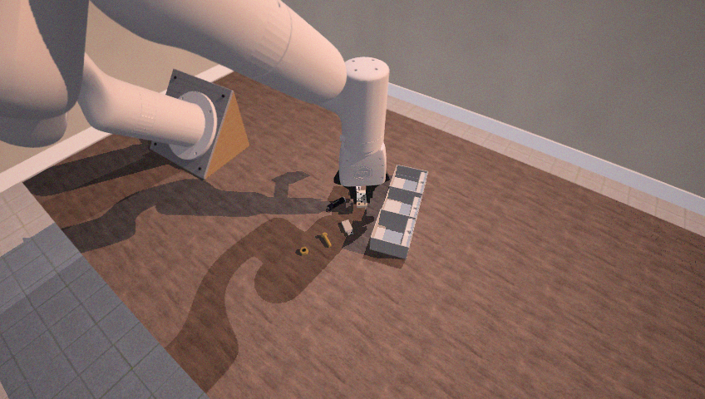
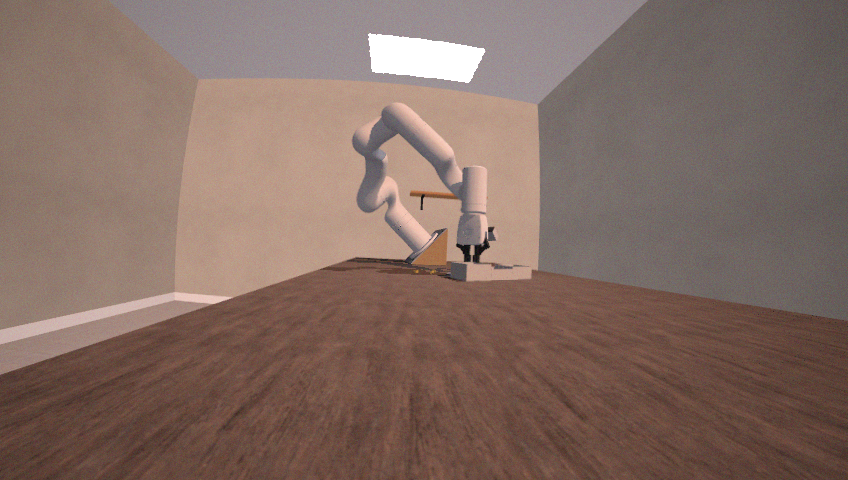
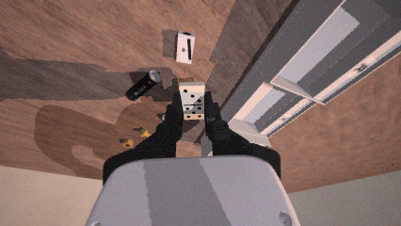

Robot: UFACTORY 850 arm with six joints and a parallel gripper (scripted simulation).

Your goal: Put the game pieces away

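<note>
Right now the black marker-like stick is 50 mm behind my hand, 40 mm below it and 30 mm to the right of it. The rest, counted from my hand: domino 20 mm below; then white usb stick 80 mm to the right, 40 mm below, 10 mm ahead; then bin 90 mm ahead, 40 mm to the left, 30 mm below.
</note>
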